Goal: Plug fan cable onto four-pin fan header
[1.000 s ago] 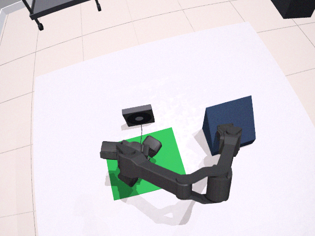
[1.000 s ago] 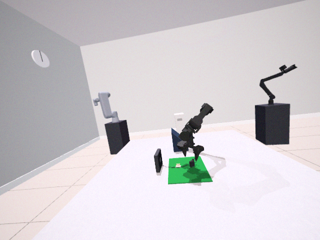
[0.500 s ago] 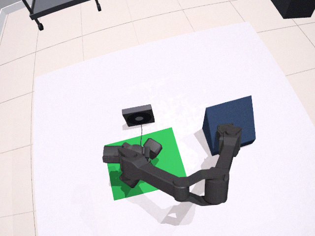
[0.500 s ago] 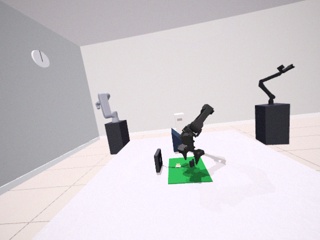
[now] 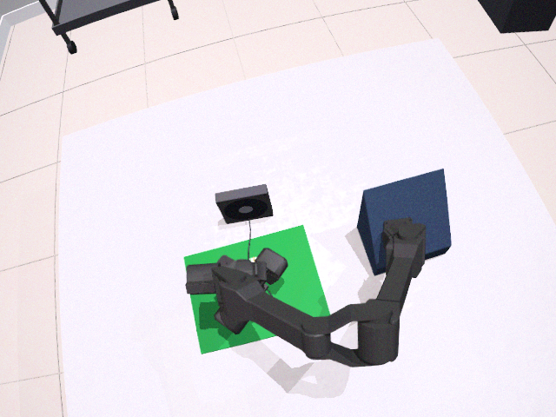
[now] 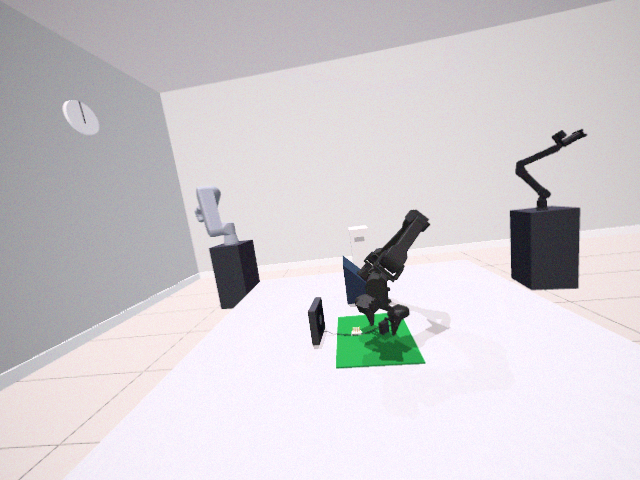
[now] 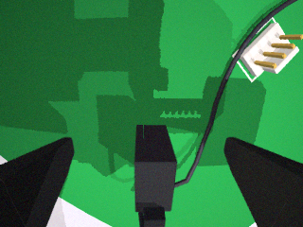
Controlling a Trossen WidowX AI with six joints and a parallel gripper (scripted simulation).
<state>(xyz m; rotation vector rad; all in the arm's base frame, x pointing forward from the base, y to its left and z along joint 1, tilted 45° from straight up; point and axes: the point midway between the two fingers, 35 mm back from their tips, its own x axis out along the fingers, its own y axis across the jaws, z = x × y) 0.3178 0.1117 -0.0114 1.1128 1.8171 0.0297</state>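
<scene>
My gripper tip is now 1 cm past the dark plug, 1 cm to the right of it and 1 cm below it. The rest, counted from my gripper tip: white four-pin header (9 cm to the right, 2 cm below); then black fan (21 cm to the right, 4 cm above); then green board (1 cm ahead, 3 cm to the right, 3 cm below).
</scene>
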